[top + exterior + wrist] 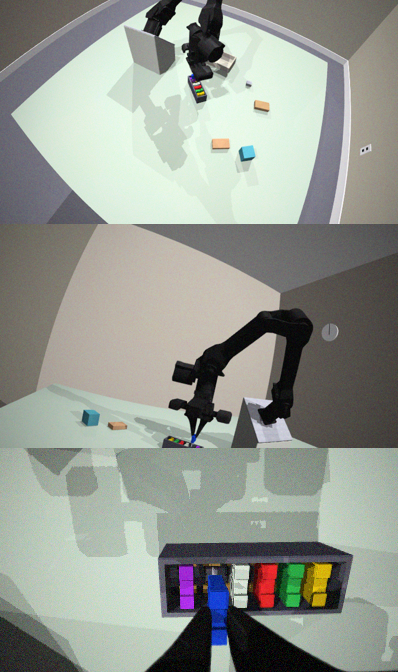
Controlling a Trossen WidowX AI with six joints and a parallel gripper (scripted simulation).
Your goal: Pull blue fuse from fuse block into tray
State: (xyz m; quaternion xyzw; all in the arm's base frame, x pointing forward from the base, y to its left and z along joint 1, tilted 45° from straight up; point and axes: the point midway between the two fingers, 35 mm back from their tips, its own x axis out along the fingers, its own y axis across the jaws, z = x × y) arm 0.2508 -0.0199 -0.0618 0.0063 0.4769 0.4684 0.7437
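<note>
My gripper tip is 1 cm past the purple fuse, 1 cm to the right of it and 5 cm above it. From my gripper tip the other things lie so: white fuse (1 cm ahead, 1 cm to the right, 5 cm below); then red fuse (2 cm ahead, 3 cm to the right, 5 cm below); then blue fuse (1 cm below).
</note>
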